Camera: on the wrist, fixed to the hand. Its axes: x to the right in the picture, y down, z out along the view.
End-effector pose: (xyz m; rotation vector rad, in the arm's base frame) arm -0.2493 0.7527 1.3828 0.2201 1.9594 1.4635
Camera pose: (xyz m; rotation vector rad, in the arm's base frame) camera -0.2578 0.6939 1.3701 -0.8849 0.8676 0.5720
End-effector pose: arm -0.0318 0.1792 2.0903 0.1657 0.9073 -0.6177
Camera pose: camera -0.0911 0.1814 2.0774 -1.1040 0.5636 -1.7685
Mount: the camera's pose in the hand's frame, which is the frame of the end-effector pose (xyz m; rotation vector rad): -0.0180 -0.0302 -0.0495 -0.3972 -0.4418 -1.5464
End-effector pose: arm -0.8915 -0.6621 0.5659 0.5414 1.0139 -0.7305
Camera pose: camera -0.9481 -0.6415 0.5583 -0.8903 0.9883 -1.8196
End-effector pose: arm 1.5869 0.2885 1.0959 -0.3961 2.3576 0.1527
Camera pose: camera 1.5769 0.2533 1.1444 -1.9550 1.0721 -0.0456
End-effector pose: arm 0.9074 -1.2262 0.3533 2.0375 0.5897 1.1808
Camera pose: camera 0.8542 -1.2017 0.3372 0.8862 1.1998 -0.1023
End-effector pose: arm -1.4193 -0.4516 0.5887 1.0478 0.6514 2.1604
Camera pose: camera -1.4411 -0.4519 0.5320 0.4219 0.4831 0.6218
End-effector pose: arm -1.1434 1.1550 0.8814 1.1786 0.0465 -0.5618
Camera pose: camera -1.1597 1.1978 0.8415 0.4045 0.6943 -2.0367
